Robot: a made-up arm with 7 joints.
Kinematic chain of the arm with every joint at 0, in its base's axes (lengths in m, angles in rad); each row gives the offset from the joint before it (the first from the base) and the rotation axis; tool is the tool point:
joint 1: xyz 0 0 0.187 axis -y
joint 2: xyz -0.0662 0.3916 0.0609 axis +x
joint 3: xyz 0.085 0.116 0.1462 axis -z
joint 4: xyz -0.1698 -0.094 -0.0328 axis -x
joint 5: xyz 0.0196 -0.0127 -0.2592 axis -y
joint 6: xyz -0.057 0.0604 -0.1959 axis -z
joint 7: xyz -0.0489 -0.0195 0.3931 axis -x
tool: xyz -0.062 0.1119 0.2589
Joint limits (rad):
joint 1: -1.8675..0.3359
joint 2: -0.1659..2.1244
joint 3: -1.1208..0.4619
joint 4: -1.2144..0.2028
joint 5: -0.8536..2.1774
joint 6: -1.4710..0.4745
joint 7: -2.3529..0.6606
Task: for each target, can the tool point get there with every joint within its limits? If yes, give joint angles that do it. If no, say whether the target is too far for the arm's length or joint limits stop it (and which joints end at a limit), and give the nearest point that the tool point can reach.
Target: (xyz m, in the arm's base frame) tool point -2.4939 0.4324 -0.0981
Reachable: no: too far | nearest point -0.7517 0.4102 0.2271 | short by 1.772 m
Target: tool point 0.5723 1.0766 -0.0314
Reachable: no: joint limits stop it (at a limit: joint 1, joint 3, joint 4, joint 5) | nearest point 0.5322 1.0113 0.0169 | short by 0.091 m
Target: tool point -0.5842 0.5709 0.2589
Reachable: yes | joints -0.4449 1.0724 -0.5482 -0.1539 1.5798 0.3218 -0.1920
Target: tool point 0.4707 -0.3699 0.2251
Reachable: no: joint limits stop it (at a limit: joint 1, joint 2, joint 3, joint 4, joint 7) | nearest point 0.5363 -0.1759 0.2472 | short by 0.206 m
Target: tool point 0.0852 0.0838 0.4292
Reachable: yes | joints -1.4582 1.2776 0.2797 -0.2856 -0.0554 -1.2015 -0.4282
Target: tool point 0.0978 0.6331 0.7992
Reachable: yes | joints -1.6493 0.1012 0.1562 -0.4260 1.0618 -0.4195 -0.1737
